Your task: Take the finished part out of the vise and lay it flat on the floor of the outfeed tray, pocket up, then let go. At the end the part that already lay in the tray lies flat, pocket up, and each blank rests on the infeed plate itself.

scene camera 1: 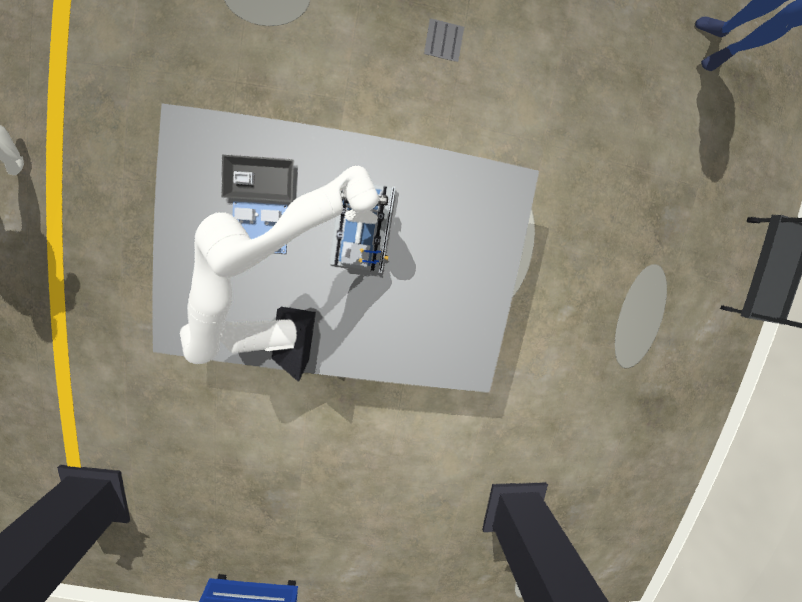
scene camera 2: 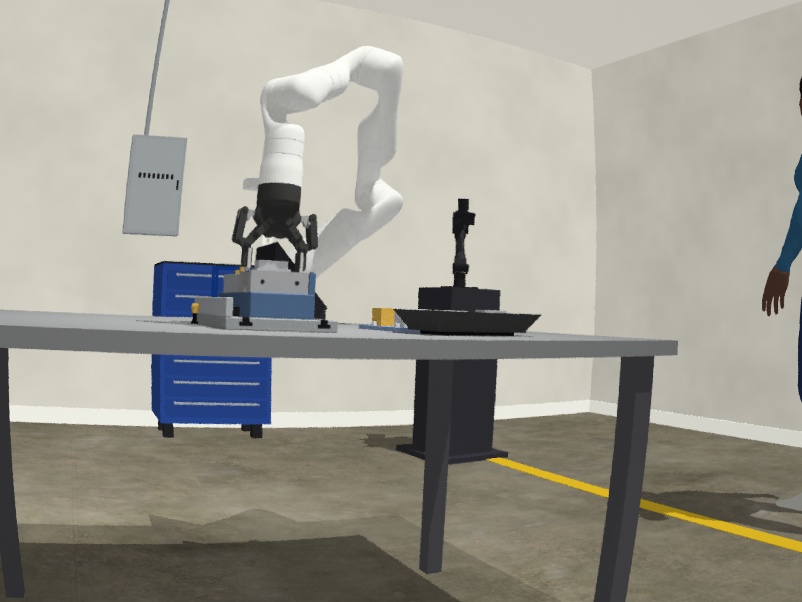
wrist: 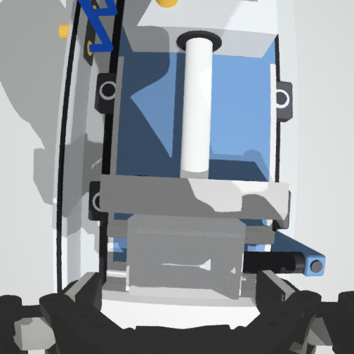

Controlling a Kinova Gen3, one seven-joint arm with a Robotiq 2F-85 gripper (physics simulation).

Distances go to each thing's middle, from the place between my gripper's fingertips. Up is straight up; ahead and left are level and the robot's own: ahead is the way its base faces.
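Labels:
There's the blue infeed plate (scene camera 1: pixel 258 228), and measured from my hand it's 37 cm to the left, 9 cm below and 12 cm behind.

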